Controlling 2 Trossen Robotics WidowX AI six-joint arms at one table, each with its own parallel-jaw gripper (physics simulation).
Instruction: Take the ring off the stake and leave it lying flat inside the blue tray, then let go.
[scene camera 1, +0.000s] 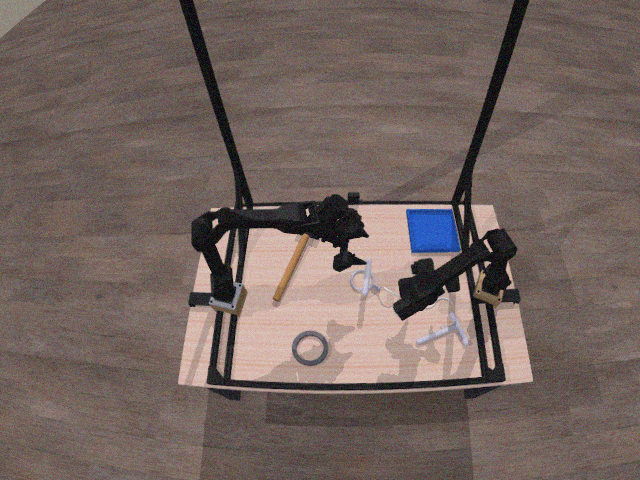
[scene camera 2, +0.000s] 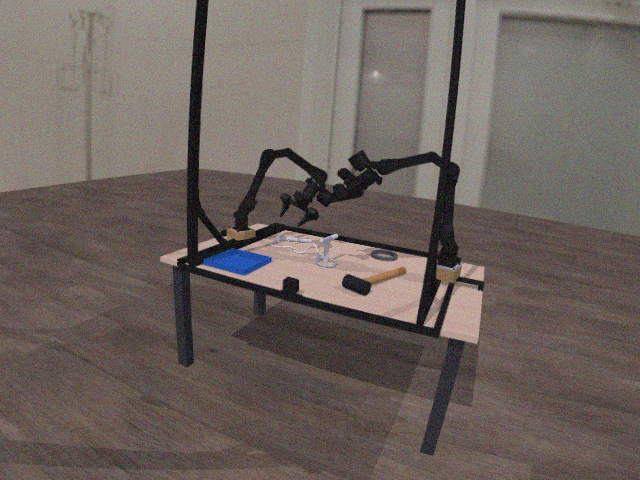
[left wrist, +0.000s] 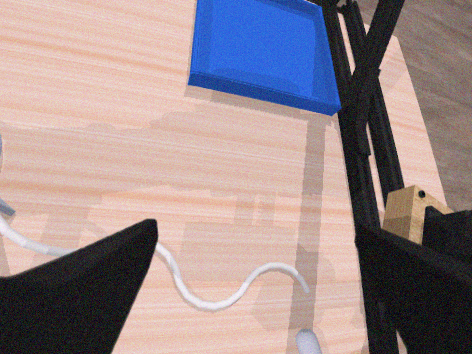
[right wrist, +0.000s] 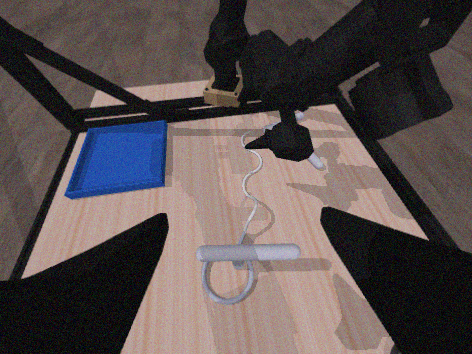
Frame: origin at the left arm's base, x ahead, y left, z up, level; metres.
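Where they show: left gripper, fingertip midpoint: (scene camera 2: 288, 221) (left wrist: 257, 231) (right wrist: 242, 123); right gripper, fingertip midpoint: (scene camera 1: 367, 250) (scene camera 2: 333, 201) (right wrist: 245, 217); left arm's base, origin of the base link: (scene camera 1: 491, 285) (scene camera 2: 241, 229) (left wrist: 443, 245) (right wrist: 225, 83); right arm's base, origin of the base link: (scene camera 1: 225, 293) (scene camera 2: 447, 264).
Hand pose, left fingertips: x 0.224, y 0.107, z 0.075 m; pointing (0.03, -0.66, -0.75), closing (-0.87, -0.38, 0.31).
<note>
Each offset is from my left fingertips to the top centre of the thing. "spot": to the spot under its first point.
A pale grey T-topped stake {dx +0.198, dy +0.061, dz -0.023 m} (scene camera 1: 368, 276) (scene camera 2: 326, 253) (right wrist: 248, 252) stands upright mid-table. A thin pale ring {dx +0.207, dy +0.038, dz -0.104 m} (scene camera 1: 352, 281) (scene camera 2: 326, 266) (right wrist: 228, 301) lies low, apparently around its foot; the crossbar hides part of it. The blue tray {dx +0.050, dy -0.278, dz -0.109 m} (scene camera 1: 412, 242) (scene camera 2: 227, 268) (left wrist: 260, 95) (right wrist: 166, 155) is empty. My right gripper (scene camera 1: 366, 249) (right wrist: 245, 217) is open and empty, above table height near the stake; its fingers spread either side of the crossbar in the right wrist view. My left gripper (scene camera 2: 296, 210) (left wrist: 257, 231) is open and empty, raised above the table between the tray and another T-shaped piece.
A white cord {spot: dx -0.033, dy +0.038, dz -0.126 m} (left wrist: 215, 305) (right wrist: 246, 185) runs from near the stake. The second T-shaped piece {spot: dx -0.089, dy +0.133, dz -0.113 m} (scene camera 1: 434, 335) (right wrist: 316, 161) lies flat. A dark grey ring {spot: dx +0.318, dy +0.364, dz -0.117 m} (scene camera 1: 295, 348) lies apart on the table. A hammer {dx +0.478, dy +0.074, dz -0.082 m} (scene camera 1: 291, 268) (scene camera 2: 356, 284) lies near my right arm. Black frame bars border the table.
</note>
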